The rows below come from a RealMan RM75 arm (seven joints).
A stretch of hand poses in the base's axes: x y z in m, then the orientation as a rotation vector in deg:
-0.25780 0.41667 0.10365 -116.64 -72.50 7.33
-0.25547 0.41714 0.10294 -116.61 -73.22 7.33
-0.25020 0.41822 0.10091 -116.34 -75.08 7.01
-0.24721 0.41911 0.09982 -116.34 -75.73 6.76
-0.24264 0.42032 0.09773 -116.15 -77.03 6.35
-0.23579 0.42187 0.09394 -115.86 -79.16 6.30
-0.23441 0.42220 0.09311 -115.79 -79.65 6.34
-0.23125 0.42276 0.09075 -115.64 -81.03 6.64
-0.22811 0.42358 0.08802 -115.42 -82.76 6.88
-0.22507 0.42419 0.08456 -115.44 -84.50 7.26
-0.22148 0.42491 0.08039 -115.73 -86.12 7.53
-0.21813 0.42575 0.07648 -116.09 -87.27 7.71
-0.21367 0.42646 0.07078 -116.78 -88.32 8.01
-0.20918 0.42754 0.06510 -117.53 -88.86 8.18
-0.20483 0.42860 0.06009 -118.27 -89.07 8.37
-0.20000 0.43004 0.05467 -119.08 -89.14 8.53
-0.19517 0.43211 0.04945 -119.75 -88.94 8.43
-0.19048 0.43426 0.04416 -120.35 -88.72 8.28
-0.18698 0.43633 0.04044 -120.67 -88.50 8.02
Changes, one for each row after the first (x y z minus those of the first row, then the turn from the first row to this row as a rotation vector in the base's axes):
0.00233 0.00047 -0.00071 -0.18 -0.34 0.47
0.00760 0.00155 -0.00274 -0.37 -1.33 1.64
0.01059 0.00244 -0.00383 -0.46 -1.79 1.98
0.01516 0.00365 -0.00592 -0.53 -2.60 2.75
0.02201 0.00520 -0.00971 -0.93 -3.56 4.16
0.02339 0.00553 -0.01054 -1.05 -3.76 4.50
0.02655 0.00609 -0.01290 -1.49 -4.20 5.49
0.02969 0.00691 -0.01563 -1.97 -4.84 6.70
0.03273 0.00752 -0.01909 -2.71 -5.49 7.86
0.03632 0.00824 -0.02326 -3.58 -6.23 8.81
0.03967 0.00908 -0.02717 -4.32 -6.82 9.42
0.04413 0.00979 -0.03287 -5.33 -7.40 9.87
0.04862 0.01087 -0.03855 -6.16 -7.83 9.96
0.05297 0.01193 -0.04356 -6.88 -8.07 9.87
0.05780 0.01337 -0.04898 -7.60 -8.29 9.66
0.06263 0.01544 -0.05420 -8.00 -8.47 9.27
0.06732 0.01759 -0.05949 -8.33 -8.65 8.88
0.07082 0.01966 -0.06321 -8.40 -8.80 8.57

